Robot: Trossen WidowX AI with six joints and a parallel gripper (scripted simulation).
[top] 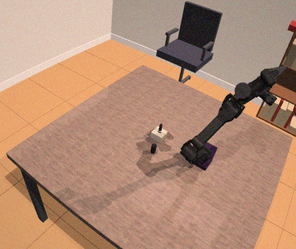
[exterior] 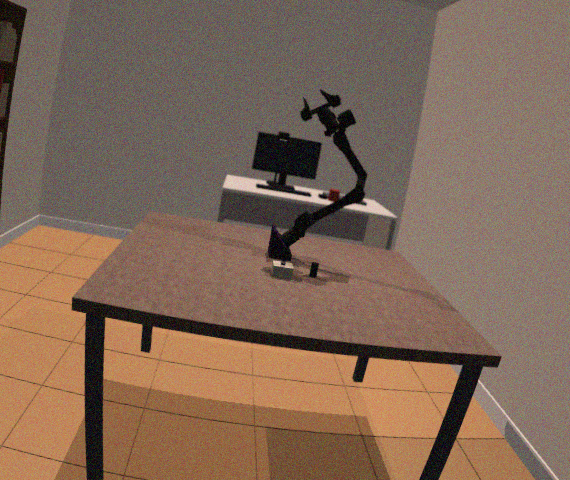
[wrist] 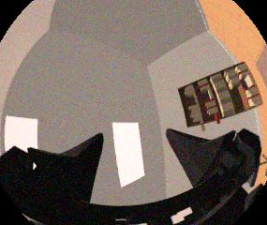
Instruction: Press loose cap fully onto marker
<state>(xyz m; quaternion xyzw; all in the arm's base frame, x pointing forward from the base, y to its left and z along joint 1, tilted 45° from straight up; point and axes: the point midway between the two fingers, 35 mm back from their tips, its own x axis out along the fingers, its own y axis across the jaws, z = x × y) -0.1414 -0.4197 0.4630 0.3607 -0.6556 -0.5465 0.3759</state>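
My gripper tip is 670 mm above the marker cap, 430 mm short of it and 100 mm to the right of it. Also, from my gripper tip: holder block 680 mm below, 470 mm ahead, 20 mm to the right.
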